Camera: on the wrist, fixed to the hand. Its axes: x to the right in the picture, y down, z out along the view.
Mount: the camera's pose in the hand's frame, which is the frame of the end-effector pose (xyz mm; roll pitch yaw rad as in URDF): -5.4 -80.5 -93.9 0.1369 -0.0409 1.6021
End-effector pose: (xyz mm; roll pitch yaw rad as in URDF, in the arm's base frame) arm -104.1 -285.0 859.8 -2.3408 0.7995 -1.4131
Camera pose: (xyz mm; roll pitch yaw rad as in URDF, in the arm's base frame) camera -102.1 -370.3 949.5 2.2737 0.5204 2.6033
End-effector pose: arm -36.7 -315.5 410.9 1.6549 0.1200 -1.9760
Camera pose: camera 61.0 -342.2 339.7 2.6573 -1.4178 -2.9338
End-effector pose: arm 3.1 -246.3 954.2 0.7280 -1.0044 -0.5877
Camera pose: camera 88.9 -300.6 883.3 -1.0089 -0.3539 1.6817
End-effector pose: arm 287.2 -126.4 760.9 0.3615 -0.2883 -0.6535
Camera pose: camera 283.8 -176.8 647.9 -0.1855 -0.3751 1.0697
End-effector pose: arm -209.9 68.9 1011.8 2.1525 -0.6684 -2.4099
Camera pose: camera -132.0 -26.0 996.2 -2.0539 -0.6660 1.5667
